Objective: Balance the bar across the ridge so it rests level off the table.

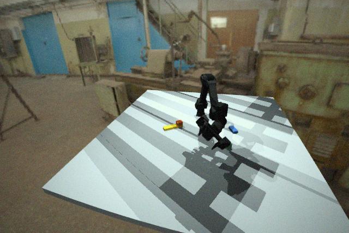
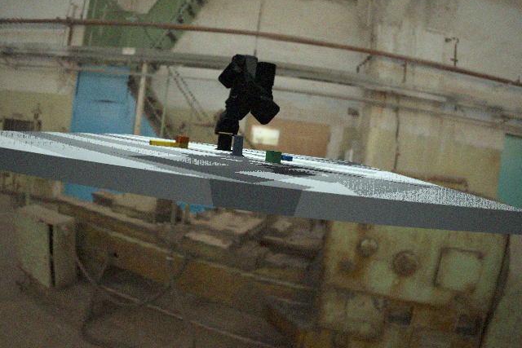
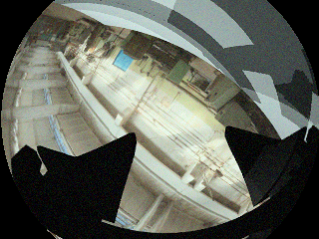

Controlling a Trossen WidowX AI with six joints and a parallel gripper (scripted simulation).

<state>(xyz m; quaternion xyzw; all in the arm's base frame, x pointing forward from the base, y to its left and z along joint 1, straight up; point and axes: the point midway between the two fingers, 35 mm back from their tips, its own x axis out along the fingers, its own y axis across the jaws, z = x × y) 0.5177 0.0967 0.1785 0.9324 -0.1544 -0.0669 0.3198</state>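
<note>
Right now the bar is 340 mm behind my gripper tip, 230 mm to the right of it and 160 mm below it. Round my gripper tip: flat blue block 370 mm behind, 150 mm to the left, 170 mm below; then green cube 200 mm behind, 110 mm to the left, 160 mm below.
</note>
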